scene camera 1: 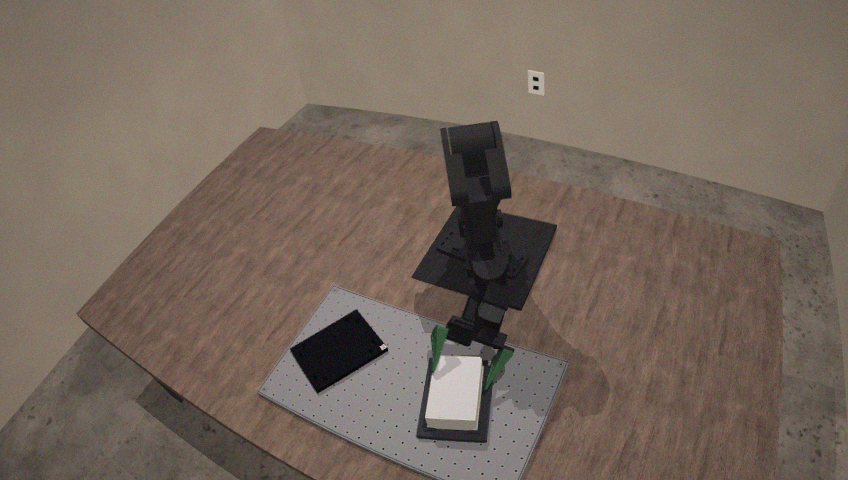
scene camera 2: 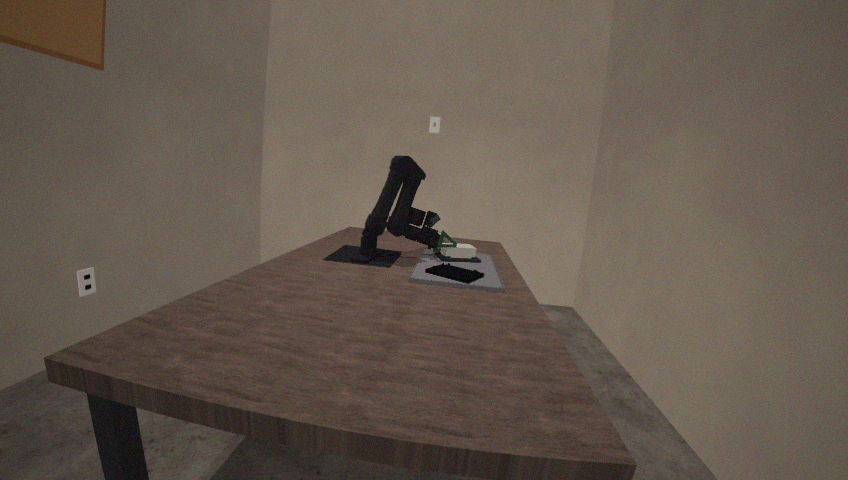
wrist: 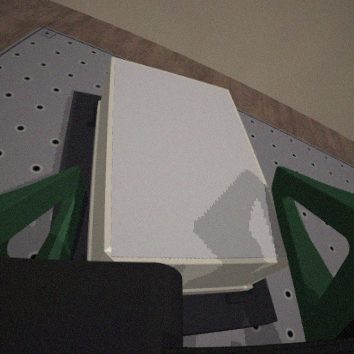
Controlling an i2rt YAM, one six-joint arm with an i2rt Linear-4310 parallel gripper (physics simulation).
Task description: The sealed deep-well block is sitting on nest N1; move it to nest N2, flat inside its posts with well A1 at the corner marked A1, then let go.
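Frame: origin at the arm's base, x ahead, y left, z up, level; metres.
Seen in the pictures: gripper, fingertip midpoint: (scene camera 1: 458,381) (scene camera 2: 454,247) (wrist: 177,176); arm's base, origin of the base link: (scene camera 2: 368,255).
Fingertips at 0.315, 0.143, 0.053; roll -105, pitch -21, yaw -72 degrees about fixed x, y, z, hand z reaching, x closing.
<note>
Pixels of each thing's top centre, then the offset from my fingertips to it, as dx, dy, dz. Level surfaces: height alone.
- sealed deep-well block, middle of its top: (wrist: 190,140) (scene camera 1: 454,386) (scene camera 2: 458,245) +0.017, +0.003, +0.010
- dark nest N1, middle of its top: (wrist: 164,183) (scene camera 1: 456,396) (scene camera 2: 457,254) +0.016, +0.003, -0.027
- black nest N2, middle of its top: (scene camera 1: 335,345) (scene camera 2: 455,268) +0.046, -0.253, -0.023
- small white mark, middle of its top: (scene camera 1: 383,347) -0.006, -0.176, -0.033
- grey perforated board, middle of its top: (wrist: 284,243) (scene camera 1: 406,382) (scene camera 2: 457,263) +0.031, -0.096, -0.044
- wooden table, its level: dz -0.058
The sealed deep-well block (scene camera 1: 455,395) (scene camera 2: 462,251) (wrist: 170,130), white and box-shaped, sits on the dark nest N1 (scene camera 1: 455,435) (wrist: 78,120). Its well A1 cannot be made out. My gripper (scene camera 1: 461,378) (scene camera 2: 447,243) (wrist: 177,176) is open, with its green fingers on either side of the block's end nearest the arm base. In the wrist view the left finger stands apart from the block and the right finger looks close to its side; contact cannot be told. The black nest N2 (scene camera 1: 339,350) (scene camera 2: 455,273) holds nothing and lies turned at an angle. A small white mark (scene camera 1: 383,346) shows at one corner.
Both nests lie on a grey perforated board (scene camera 1: 380,410) (scene camera 2: 417,277) (wrist: 25,112) on the wooden table (scene camera 1: 238,237) (scene camera 2: 333,356). The arm's black base plate (scene camera 1: 532,237) (scene camera 2: 339,256) is behind the board. Low posts stand around N2's edge.
</note>
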